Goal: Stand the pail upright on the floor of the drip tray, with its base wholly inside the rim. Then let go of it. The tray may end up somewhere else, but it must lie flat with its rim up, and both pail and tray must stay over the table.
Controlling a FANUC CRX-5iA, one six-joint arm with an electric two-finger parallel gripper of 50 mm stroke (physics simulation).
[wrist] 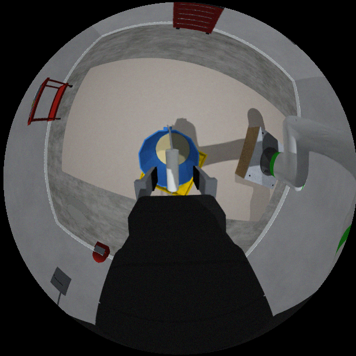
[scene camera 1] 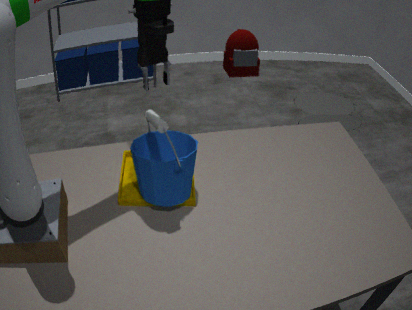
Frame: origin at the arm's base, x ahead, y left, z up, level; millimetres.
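Where they show: gripper, fingertip midpoint: (scene camera 1: pixel 156 86).
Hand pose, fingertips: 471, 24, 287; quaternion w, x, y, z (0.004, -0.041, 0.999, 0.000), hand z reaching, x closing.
After its pixels a point has its place, as x, y, z.
The blue pail (scene camera 1: pixel 165 172) @[464, -56, 61] (wrist: pixel 150 152) stands roughly upright over the yellow drip tray (scene camera 1: pixel 129 203) @[359, 9, -90] (wrist: pixel 202 159). In the scene view its base hides part of the tray's front rim and reaches down to that edge; whether it rests on or across the rim cannot be told. Tray shows at the pail's left and a little at its right. The wire handle is raised, with its white grip (scene camera 1: pixel 156 121) @[469, 23, 176] (wrist: pixel 172 172) above the pail's mouth. My gripper (scene camera 1: pixel 156 86) @[471, 24, 287] (wrist: pixel 174 173) is open and empty, above the grip and apart from it.
The robot's base block (scene camera 1: pixel 35 252) @[7, -137, -45] (wrist: pixel 248 152) stands on the table (scene camera 1: pixel 280 200) @[810, -150, -101] (wrist: pixel 115 105), left of the tray in the scene view. A shelf with blue bins (scene camera 1: pixel 103 63) and a red object with a grey panel (scene camera 1: pixel 242 52) (wrist: pixel 101 252) are beyond the table.
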